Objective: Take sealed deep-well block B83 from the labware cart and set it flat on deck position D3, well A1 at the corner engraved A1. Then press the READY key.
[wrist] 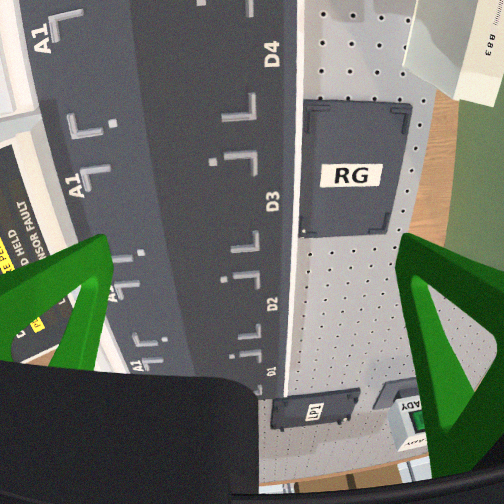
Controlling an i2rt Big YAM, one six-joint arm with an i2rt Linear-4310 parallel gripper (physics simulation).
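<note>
In the wrist view the dark deck strip (170, 200) runs up the frame with positions marked D1 to D4. Position D3 (170, 205) is bare, with its A1 corner engraving (80, 182) on the left side. A pale block with a label reading B83 (462, 50) shows at the top right corner, partly cut off. The READY key box (412, 420) sits at the lower right, half hidden behind my right finger. My gripper (255, 310) has green fingers spread wide, open and empty, high above the deck.
A dark pad labelled RG (352, 170) lies on the perforated grey plate (350, 300) right of the deck. A smaller dark pad (315, 410) lies near the READY box. A status panel with HELD and FAULT text (22, 250) is at the left.
</note>
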